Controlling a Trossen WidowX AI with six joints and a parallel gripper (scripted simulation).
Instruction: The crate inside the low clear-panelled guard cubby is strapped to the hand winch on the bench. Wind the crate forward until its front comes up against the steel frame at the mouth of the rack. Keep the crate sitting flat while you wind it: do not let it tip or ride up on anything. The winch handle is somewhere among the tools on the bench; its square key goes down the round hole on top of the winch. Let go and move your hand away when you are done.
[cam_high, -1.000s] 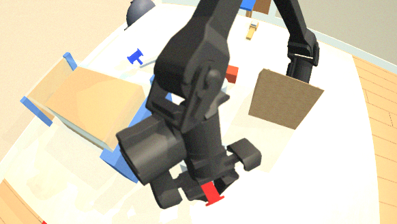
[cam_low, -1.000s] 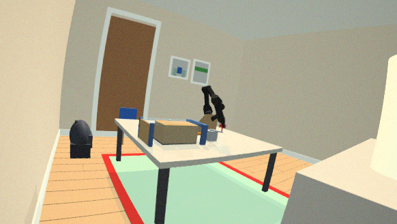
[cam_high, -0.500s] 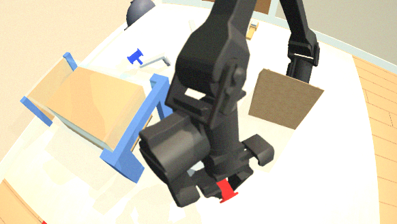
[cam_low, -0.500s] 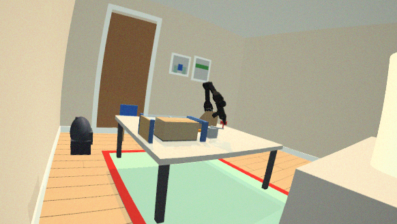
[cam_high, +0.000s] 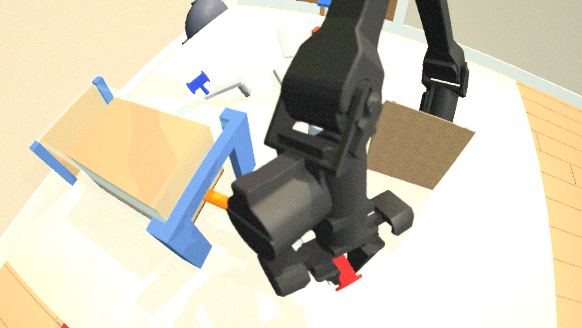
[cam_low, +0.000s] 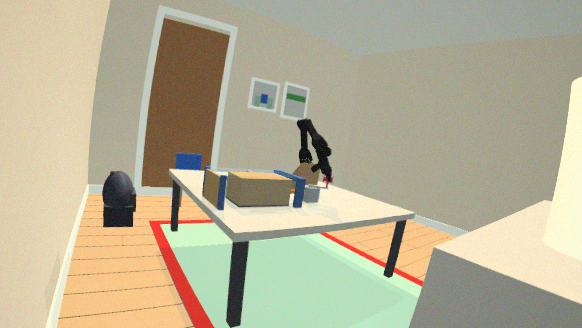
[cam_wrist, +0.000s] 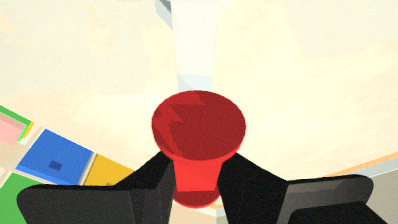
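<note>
Right now the winch handle is 4 cm ahead of my gripper tip, 4 cm to the right of it and 3 cm below it. Round my gripper tip: grey winch (7 cm ahead, 8 cm to the right, 10 cm below); blue steel frame (24 cm ahead, 9 cm to the right, 3 cm below); red spool-shaped grip (1 cm ahead, 1 cm to the right).
</note>
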